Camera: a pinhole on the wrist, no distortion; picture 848 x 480 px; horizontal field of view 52.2 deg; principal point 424.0 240.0 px. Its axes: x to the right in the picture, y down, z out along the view. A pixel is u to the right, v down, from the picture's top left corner.
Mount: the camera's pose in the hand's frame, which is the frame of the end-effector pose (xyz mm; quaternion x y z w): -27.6 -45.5 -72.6 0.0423 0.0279 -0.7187 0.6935
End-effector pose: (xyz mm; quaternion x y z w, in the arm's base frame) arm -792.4 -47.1 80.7 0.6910 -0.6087 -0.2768 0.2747
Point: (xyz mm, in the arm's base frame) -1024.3 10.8 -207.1
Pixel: 354.7 176.1
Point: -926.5 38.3 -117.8
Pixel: 382.6 81.7
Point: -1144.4 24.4 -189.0
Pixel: 190.3 133.8
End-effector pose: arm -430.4 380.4 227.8 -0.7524 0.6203 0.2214 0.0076
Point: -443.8 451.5 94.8
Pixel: 309.8 276.4
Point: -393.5 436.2 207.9
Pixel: 407.1 143.8
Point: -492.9 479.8 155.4
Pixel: 47.0 14.3
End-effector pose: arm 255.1 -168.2 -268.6 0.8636 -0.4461 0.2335 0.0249
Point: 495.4 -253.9 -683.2
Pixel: 370.7 311.6
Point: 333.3 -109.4 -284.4
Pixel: 731.1 391.2
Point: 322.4 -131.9 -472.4
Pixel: 328.5 84.1
